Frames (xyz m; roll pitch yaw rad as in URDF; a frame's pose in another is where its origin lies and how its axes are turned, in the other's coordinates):
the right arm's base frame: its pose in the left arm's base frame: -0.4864 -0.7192 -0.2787 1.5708 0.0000 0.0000
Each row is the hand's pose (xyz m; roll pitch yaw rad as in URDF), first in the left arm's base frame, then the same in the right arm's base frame.
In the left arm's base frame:
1: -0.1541 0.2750 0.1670 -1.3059 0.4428 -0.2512
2: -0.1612 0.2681 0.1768 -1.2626 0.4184 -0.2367
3: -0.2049 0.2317 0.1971 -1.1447 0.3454 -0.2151
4: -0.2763 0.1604 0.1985 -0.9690 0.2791 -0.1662
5: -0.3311 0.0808 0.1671 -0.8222 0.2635 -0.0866
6: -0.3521 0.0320 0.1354 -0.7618 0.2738 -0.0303
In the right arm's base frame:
1: 0.3323 0.4457 -0.9942 -2.7672 -0.2265 -0.4553
2: 0.3252 0.4555 -0.9873 -2.7357 -0.2159 -0.4290
3: 0.2815 0.4758 -0.9509 -2.6417 -0.2022 -0.3529
4: 0.2101 0.4772 -0.8796 -2.4936 -0.1597 -0.2828
5: 0.1553 0.4458 -0.8000 -2.3704 -0.0836 -0.2644
6: 0.1343 0.4141 -0.7512 -2.3244 -0.0292 -0.2739

